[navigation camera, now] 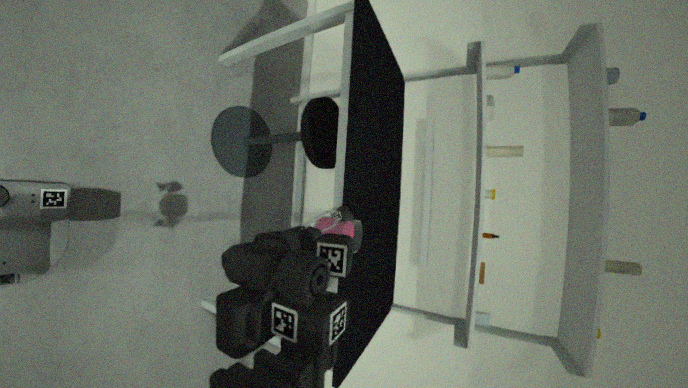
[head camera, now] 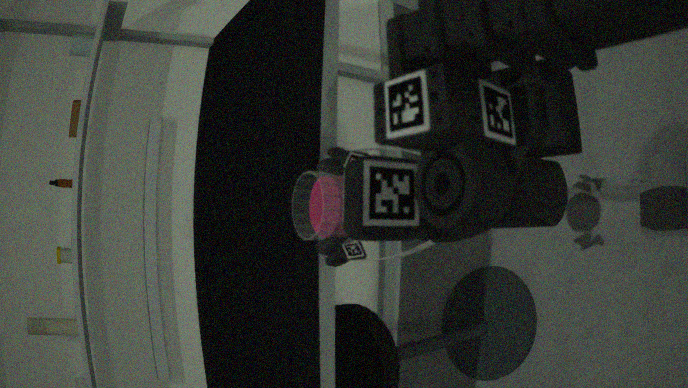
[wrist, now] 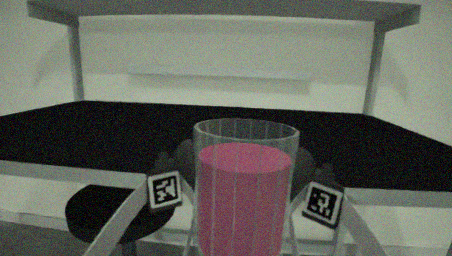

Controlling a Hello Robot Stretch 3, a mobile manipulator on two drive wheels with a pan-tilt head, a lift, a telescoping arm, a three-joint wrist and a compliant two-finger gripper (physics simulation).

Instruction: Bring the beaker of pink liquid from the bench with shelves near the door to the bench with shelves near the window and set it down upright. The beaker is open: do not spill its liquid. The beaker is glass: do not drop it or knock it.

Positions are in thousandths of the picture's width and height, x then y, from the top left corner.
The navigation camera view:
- my gripper: 504, 602
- glass beaker of pink liquid: 514, 589
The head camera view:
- my gripper: 473, 535
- glass beaker of pink liquid: 461, 524
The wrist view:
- glass beaker of pink liquid: 539, 654
